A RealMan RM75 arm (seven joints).
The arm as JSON. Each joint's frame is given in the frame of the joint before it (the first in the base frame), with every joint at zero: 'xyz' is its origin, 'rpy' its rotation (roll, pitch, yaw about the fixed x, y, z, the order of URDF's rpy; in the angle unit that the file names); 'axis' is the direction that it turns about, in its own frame. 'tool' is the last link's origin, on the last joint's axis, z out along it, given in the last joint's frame.
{
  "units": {
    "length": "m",
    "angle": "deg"
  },
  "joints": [
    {
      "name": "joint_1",
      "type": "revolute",
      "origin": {
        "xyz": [
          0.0,
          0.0,
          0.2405
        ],
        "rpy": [
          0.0,
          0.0,
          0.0
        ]
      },
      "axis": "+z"
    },
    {
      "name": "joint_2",
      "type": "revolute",
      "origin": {
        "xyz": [
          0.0,
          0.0,
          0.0
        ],
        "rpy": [
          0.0,
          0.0,
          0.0
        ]
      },
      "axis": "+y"
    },
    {
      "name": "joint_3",
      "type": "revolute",
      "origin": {
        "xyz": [
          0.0,
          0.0,
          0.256
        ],
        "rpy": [
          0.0,
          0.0,
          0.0
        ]
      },
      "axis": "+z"
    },
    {
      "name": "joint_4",
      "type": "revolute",
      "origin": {
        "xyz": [
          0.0,
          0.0,
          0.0
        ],
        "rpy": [
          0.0,
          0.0,
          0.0
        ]
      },
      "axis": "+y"
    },
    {
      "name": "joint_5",
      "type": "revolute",
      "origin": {
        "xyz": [
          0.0,
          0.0,
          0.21
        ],
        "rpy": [
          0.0,
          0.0,
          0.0
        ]
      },
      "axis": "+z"
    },
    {
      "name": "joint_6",
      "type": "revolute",
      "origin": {
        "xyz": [
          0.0,
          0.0,
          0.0
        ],
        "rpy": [
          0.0,
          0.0,
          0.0
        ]
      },
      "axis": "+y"
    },
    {
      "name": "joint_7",
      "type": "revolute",
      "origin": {
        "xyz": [
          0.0,
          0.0,
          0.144
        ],
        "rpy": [
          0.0,
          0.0,
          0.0
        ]
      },
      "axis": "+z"
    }
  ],
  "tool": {
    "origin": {
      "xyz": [
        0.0,
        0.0,
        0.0
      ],
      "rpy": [
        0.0,
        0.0,
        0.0
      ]
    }
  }
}
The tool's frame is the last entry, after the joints.
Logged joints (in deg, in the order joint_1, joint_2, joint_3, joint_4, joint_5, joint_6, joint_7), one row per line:
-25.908 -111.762 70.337 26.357 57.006 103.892 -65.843
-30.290 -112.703 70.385 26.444 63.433 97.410 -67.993
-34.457 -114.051 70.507 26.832 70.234 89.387 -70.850
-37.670 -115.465 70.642 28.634 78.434 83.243 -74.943
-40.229 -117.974 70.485 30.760 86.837 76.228 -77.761
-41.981 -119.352 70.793 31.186 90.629 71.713 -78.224
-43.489 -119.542 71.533 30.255 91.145 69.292 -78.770
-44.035 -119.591 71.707 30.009 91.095 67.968 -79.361
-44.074 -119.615 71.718 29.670 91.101 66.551 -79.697
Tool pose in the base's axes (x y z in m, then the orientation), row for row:
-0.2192 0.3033 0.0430 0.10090 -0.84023 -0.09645 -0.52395
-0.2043 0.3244 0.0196 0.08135 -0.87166 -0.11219 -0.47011
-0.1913 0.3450 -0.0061 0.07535 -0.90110 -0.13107 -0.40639
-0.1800 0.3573 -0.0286 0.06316 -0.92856 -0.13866 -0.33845
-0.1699 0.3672 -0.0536 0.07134 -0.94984 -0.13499 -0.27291
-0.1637 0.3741 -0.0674 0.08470 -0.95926 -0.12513 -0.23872
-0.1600 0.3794 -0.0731 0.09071 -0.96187 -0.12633 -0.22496
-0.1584 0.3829 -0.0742 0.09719 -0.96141 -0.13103 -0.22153
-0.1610 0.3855 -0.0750 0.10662 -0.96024 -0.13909 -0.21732
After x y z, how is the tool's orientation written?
As a quaternion, w x y z.
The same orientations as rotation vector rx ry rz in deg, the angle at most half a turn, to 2 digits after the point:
-142.24 -16.33 -88.70
-149.26 -19.21 -80.50
-154.85 -22.52 -69.84
-160.74 -24.00 -58.59
-163.62 -23.25 -47.01
-163.93 -21.38 -40.80
-163.80 -21.51 -38.31
-163.10 -22.23 -37.58
-162.01 -23.47 -36.67

